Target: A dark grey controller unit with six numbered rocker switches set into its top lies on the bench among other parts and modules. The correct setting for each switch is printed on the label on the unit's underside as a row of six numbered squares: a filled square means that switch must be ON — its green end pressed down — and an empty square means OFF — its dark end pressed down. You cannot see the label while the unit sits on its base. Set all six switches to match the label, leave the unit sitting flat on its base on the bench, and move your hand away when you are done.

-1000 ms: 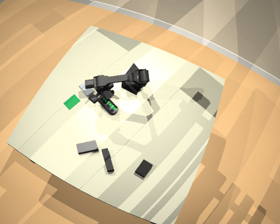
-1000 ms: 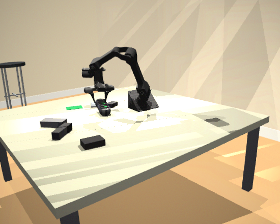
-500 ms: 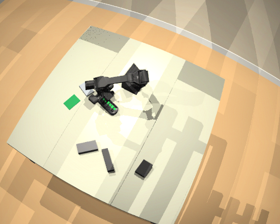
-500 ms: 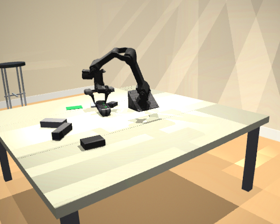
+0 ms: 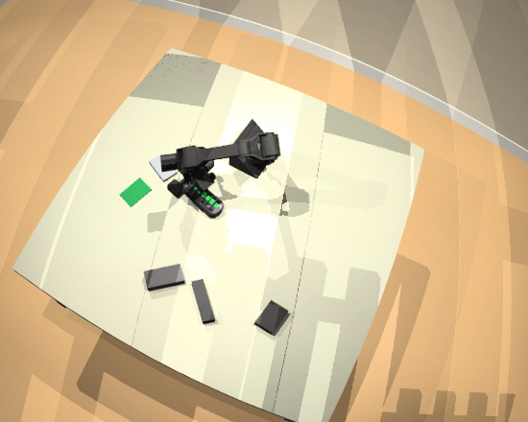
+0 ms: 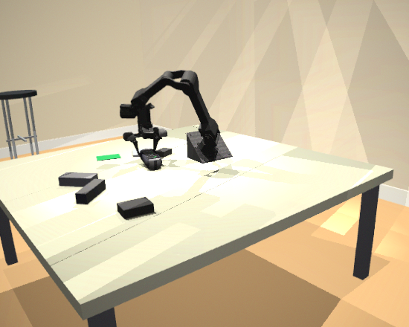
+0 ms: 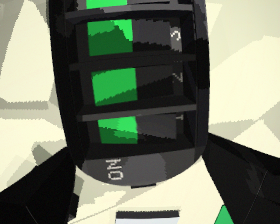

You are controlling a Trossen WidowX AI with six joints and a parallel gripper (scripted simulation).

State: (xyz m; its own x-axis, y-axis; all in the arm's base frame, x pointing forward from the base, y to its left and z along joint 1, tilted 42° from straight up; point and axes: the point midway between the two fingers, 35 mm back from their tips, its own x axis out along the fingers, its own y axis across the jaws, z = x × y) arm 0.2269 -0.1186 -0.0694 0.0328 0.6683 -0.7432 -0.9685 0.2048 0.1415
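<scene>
The dark block is 120 mm behind my gripper tip, 50 mm to the right of it and 30 mm below it. The rest, counted from my gripper tip: pale grey module (40 mm behind, 150 mm to the right, 30 mm below); then green flat plate (100 mm ahead, 190 mm to the right, 40 mm below).
</scene>
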